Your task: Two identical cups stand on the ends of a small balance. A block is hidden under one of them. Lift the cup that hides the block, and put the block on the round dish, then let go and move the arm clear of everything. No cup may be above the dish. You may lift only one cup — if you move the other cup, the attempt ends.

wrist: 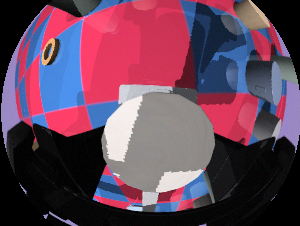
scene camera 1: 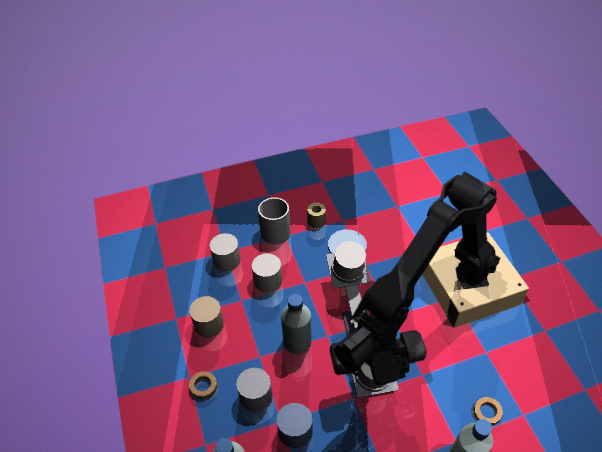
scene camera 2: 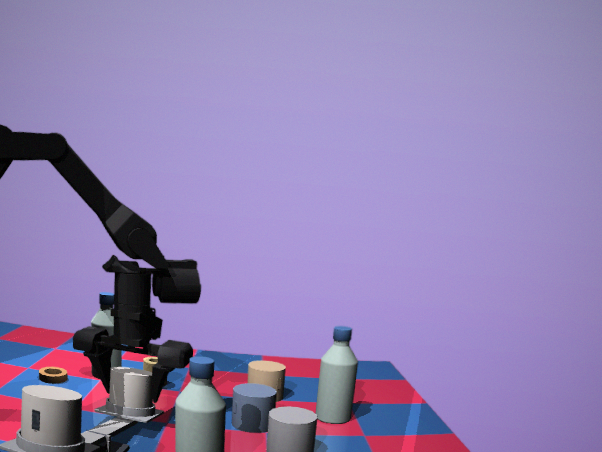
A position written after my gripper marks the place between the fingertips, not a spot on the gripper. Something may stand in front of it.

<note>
My gripper (scene camera 2: 131,397) is open, with nothing in its grasp. I also see a cup (scene camera 2: 129,387) and a cup (scene camera 1: 349,260).
My gripper also shows in the wrist view (wrist: 159,130) and in scene camera 1 (scene camera 1: 374,371).
</note>
